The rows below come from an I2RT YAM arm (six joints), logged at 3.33 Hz.
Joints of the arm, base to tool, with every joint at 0 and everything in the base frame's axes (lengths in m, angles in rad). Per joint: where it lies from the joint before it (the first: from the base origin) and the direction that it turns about. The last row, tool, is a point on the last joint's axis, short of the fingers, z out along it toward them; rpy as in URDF.
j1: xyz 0 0 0.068 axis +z
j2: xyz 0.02 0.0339 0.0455 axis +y
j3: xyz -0.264 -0.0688 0 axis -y
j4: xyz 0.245 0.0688 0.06 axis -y
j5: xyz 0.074 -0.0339 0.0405 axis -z
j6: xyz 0.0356 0 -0.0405 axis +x
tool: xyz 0 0 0 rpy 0 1.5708 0
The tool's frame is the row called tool.
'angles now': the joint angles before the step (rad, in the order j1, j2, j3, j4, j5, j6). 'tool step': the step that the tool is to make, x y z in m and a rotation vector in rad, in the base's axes. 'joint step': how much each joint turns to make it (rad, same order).
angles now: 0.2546 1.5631 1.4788 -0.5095 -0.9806 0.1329
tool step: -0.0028 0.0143 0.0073 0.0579 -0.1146 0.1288
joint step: 0.0371 0.0023 0.0001 0.0836 -0.0911 -0.0522
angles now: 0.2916 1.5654 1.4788 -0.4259 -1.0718 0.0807
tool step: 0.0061 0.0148 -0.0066 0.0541 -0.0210 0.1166
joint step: 0.0305 0.0422 -0.0001 0.0763 -0.0972 -0.0027
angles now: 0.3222 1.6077 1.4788 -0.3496 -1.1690 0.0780
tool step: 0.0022 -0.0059 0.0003 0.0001 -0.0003 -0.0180
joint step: -0.0175 -0.0012 -0.0003 -0.0001 0.0004 0.0005
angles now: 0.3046 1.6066 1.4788 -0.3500 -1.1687 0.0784
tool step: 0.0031 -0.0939 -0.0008 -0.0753 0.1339 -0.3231
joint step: -0.2654 -0.0526 0.0002 -0.2227 0.0765 -0.0284
